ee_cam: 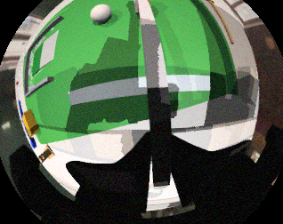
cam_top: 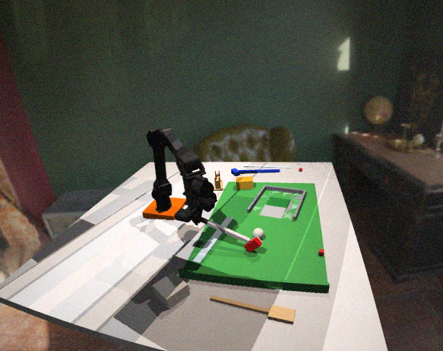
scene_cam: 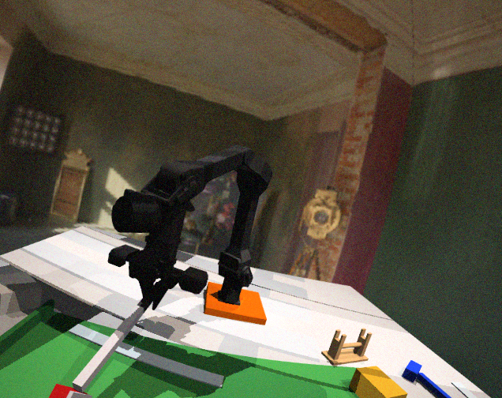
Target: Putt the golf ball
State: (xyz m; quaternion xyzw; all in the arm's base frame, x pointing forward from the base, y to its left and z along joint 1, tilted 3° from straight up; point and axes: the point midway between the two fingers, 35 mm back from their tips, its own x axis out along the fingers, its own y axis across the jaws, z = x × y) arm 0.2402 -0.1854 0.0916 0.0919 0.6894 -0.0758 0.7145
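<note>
My gripper tip is 12 cm short of the red putter and 2 cm to the left of it. Also, from my gripper tip: yellow block 46 cm to the left, 11 cm ahead, 5 cm below; green mat 24 cm ahead, 15 cm to the left, 7 cm below; white golf ball 23 cm ahead, 5 cm below, 3 cm to the left.
</note>
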